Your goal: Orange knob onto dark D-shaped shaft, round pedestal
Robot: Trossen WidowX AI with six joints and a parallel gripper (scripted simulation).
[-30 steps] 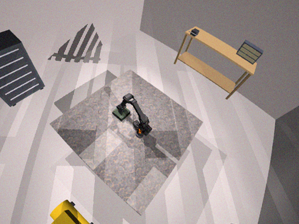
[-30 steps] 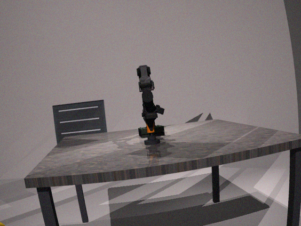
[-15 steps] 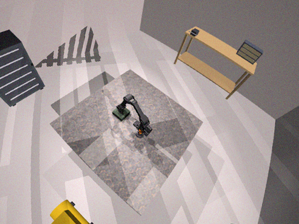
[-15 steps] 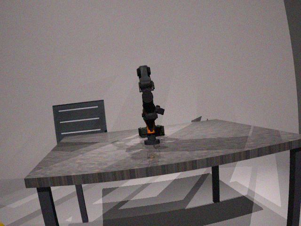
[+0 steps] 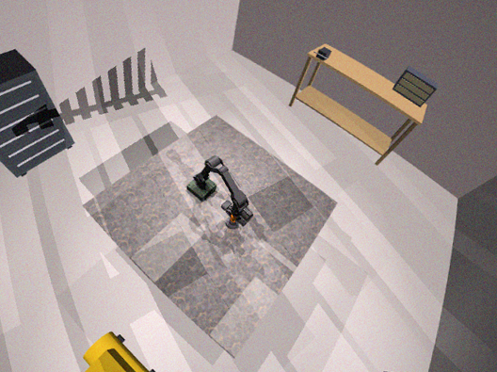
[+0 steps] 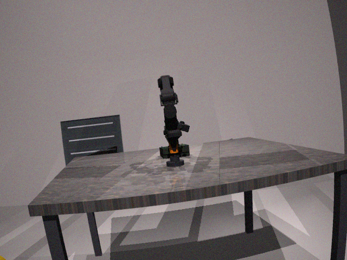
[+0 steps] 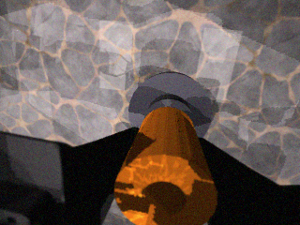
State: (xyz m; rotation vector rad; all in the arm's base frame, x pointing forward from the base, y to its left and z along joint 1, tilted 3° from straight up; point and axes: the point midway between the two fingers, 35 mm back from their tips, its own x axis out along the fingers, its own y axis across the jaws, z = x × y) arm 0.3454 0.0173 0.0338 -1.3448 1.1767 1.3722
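The orange knob lies 20 mm above my gripper tip. Round my gripper tip: round dark pedestal: 40 mm below.
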